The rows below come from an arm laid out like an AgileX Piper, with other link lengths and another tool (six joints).
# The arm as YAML. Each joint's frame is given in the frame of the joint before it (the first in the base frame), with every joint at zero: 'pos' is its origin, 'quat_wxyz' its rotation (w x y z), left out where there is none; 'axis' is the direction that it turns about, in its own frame. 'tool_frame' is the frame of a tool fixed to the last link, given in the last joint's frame.
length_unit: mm
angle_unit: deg
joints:
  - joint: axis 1
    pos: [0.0, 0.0, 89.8]
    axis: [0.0, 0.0, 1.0]
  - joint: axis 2
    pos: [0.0, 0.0, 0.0]
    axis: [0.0, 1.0, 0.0]
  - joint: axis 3
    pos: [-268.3, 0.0, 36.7]
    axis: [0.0, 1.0, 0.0]
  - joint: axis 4
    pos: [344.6, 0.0, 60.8]
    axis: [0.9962, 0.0, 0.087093]
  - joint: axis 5
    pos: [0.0, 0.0, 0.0]
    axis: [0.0, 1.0, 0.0]
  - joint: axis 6
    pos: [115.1, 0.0, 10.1]
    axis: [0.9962, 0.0, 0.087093]
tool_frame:
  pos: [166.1, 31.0, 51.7]
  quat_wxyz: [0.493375, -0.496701, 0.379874, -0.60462]
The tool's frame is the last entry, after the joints.
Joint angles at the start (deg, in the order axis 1, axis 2, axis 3, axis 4, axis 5, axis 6):
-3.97 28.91 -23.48 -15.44 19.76 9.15
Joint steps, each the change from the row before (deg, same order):
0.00 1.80 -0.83 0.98 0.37 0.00
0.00 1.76 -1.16 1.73 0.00 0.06
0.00 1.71 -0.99 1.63 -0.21 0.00
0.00 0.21 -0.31 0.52 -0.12 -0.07
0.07 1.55 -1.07 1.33 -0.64 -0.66
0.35 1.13 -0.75 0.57 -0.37 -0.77
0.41 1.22 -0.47 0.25 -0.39 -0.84
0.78 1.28 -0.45 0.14 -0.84 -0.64
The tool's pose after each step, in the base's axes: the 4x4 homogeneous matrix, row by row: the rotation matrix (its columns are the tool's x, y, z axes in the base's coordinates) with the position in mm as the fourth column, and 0 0 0 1 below. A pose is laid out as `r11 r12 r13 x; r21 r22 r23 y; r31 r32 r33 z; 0 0 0 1`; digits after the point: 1 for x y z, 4 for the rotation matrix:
-0.0345 -0.2562 0.9660 417.7; -0.9498 -0.2924 -0.1115 -19.8; 0.3111 -0.9213 -0.2333 209.9; 0 0 0 1
-0.0333 -0.2642 0.9639 422.5; -0.9591 -0.2627 -0.1051 -18.3; 0.2810 -0.9280 -0.2446 210.1; 0 0 0 1
-0.0318 -0.2708 0.9621 427.5; -0.9669 -0.2356 -0.0983 -16.6; 0.2533 -0.9334 -0.2543 209.6; 0 0 0 1
-0.0325 -0.2667 0.9632 428.5; -0.9688 -0.2285 -0.0959 -16.0; 0.2457 -0.9363 -0.2510 212.1; 0 0 0 1
-0.0270 -0.2626 0.9645 433.8; -0.9720 -0.2185 -0.0867 -13.5; 0.2335 -0.9398 -0.2494 215.3; 0 0 0 1
-0.0155 -0.2611 0.9652 437.6; -0.9717 -0.2238 -0.0762 -9.7; 0.2359 -0.9390 -0.2502 216.5; 0 0 0 1
-0.0007 -0.2651 0.9642 441.3; -0.9697 -0.2355 -0.0654 -5.7; 0.2444 -0.9350 -0.2569 213.8; 0 0 0 1
0.0187 -0.2611 0.9651 445.6; -0.9676 -0.2478 -0.0483 1.3; 0.2518 -0.9329 -0.2573 212.6; 0 0 0 1

